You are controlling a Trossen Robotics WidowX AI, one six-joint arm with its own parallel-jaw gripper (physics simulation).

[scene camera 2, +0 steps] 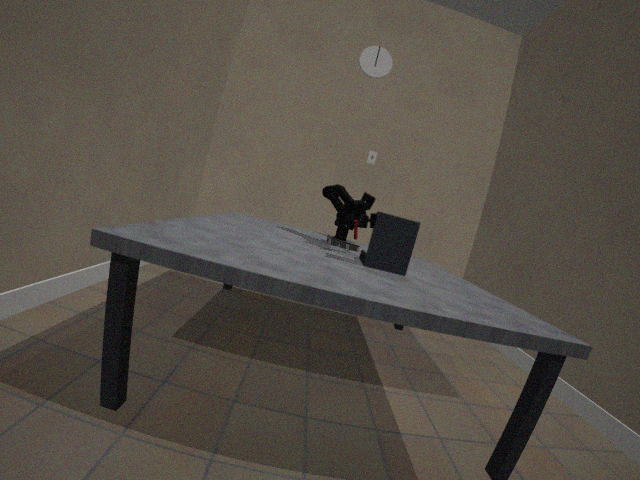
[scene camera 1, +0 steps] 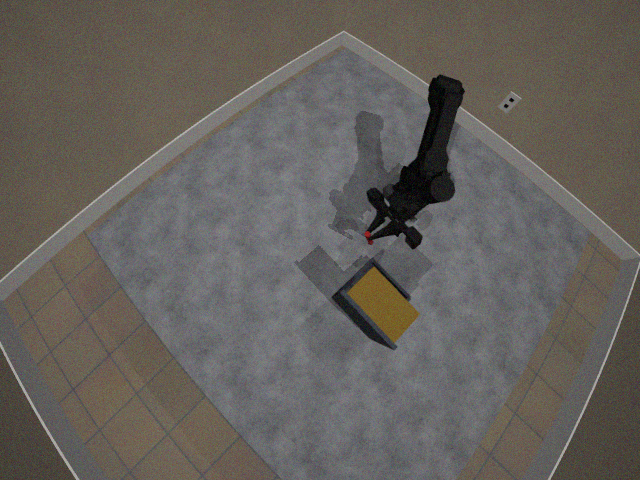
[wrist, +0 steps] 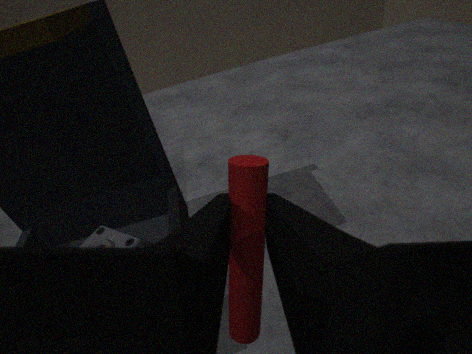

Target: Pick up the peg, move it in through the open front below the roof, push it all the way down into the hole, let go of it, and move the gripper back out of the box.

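Places are measured from the arm's base along level axes (x ahead, y left, z up), in centimetres.
Where they show: gripper, fingertip midpoint: (scene camera 2: 355, 225) (scene camera 1: 366, 237) (wrist: 246, 204); arm's base, origin of the base link: (scene camera 2: 340, 239) (scene camera 1: 404, 189).
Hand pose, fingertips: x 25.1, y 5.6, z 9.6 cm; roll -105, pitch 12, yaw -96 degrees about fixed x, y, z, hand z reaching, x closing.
Note:
Each offset is from my fingertips to the centre of the thing. "spot": to the spot under its first point. Level surfaces: height alone.
A red round peg {dy +0.5, dx -1.0, dz -1.8 cm} (scene camera 1: 369, 240) (scene camera 2: 355, 229) (wrist: 247, 250) stands upright between the fingertips of my gripper (scene camera 1: 368, 235) (wrist: 246, 204), which is shut on it. The peg is above the table top, outside the box. The dark box {dy +13.6, dx +6.4, dz -2.8 cm} (scene camera 1: 361, 316) (scene camera 2: 391, 243) (wrist: 85, 130) with a yellow roof {spot: dy +14.0, dx +9.9, dz +7.4 cm} (scene camera 1: 383, 304) stands close by, at the left in the wrist view. Inside it a light grey block {dy +12.8, dx +8.0, dz -10.4 cm} (wrist: 116, 237) with dark round spots shows in part. The left finger covers its lower part, and the hole cannot be made out clearly.
The arm (scene camera 1: 439, 129) reaches in from the far side of the table {dz -12.9 cm} (scene camera 1: 232, 248) (scene camera 2: 248, 253). The box's side walls and roof edge stand close to the gripper. Shadows of the arm and box lie on the table top.

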